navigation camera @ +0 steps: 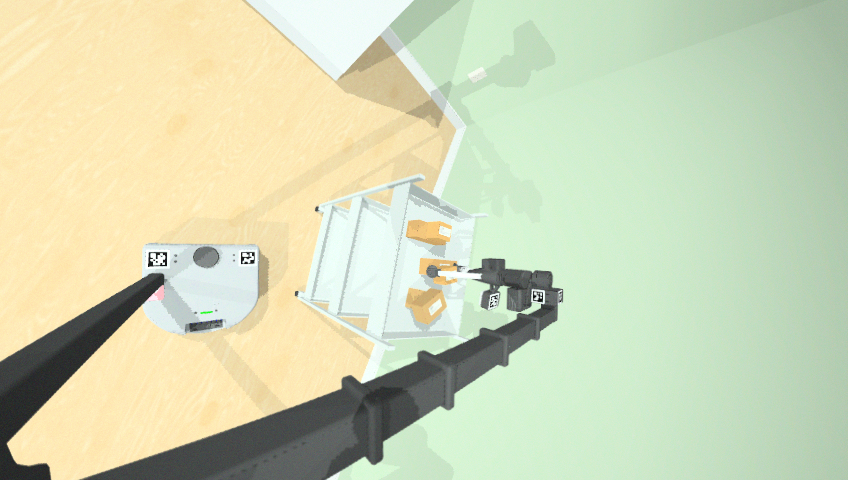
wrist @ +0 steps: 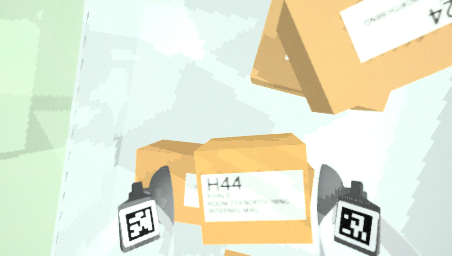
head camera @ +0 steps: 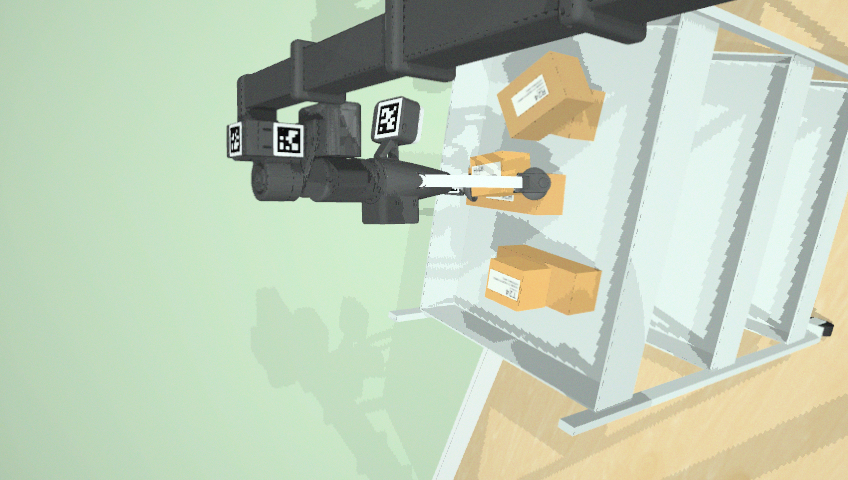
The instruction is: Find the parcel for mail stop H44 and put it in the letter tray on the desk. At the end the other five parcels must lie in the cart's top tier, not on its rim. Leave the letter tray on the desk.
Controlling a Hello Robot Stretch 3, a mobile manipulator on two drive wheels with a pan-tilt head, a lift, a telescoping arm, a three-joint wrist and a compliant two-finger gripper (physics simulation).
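Places are measured from the robot's base along level axes (x back, y up, z left), in centimetres.
Where they show: gripper, fingertip midpoint: [navigation camera: 440, 269] [wrist: 243, 185] [head camera: 511, 185]; robot's base, link origin: [navigation camera: 206, 256].
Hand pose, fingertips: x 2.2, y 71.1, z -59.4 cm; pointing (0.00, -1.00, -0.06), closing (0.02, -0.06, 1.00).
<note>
Each offset is from my fingertips to the centre of the thing.
The parcel labelled H44 {dx +1.3, dy +2.9, dz +0.7 cm} [head camera: 512, 160] [navigation camera: 450, 279] [wrist: 250, 159] lies on top of another parcel {dx -0.5, dy -2.2, dz -1.8 cm} [head camera: 550, 202] [navigation camera: 426, 264] [wrist: 155, 161] in the cart's top tier [head camera: 595, 231] [navigation camera: 386, 261] [wrist: 175, 117]. My gripper [head camera: 504, 185] [navigation camera: 445, 270] [wrist: 243, 185] is open, its fingertips on either side of the H44 parcel. In the wrist view a gap shows at each side, wider at the left. The parcel labelled R24 {dx +10.0, dy +2.7, dz +7.5 cm} [head camera: 556, 83] [navigation camera: 421, 303] [wrist: 325, 55] lies tilted over another parcel {dx +9.5, dy -2.3, dz +5.6 cm} [head camera: 583, 124] [wrist: 270, 67]. The letter tray does not show.
The T24 parcel {dx -12.1, dy +2.9, dz +4.0 cm} [head camera: 532, 288] [navigation camera: 437, 233] lies against another parcel {dx -11.8, dy -2.2, dz +3.9 cm} [head camera: 574, 291] in the same tier. Lower cart tiers [head camera: 690, 237] show beside it. The green wall [head camera: 148, 267] [navigation camera: 684, 267] is behind the cart. White furniture [navigation camera: 339, 29] stands at the navigation view's top.
</note>
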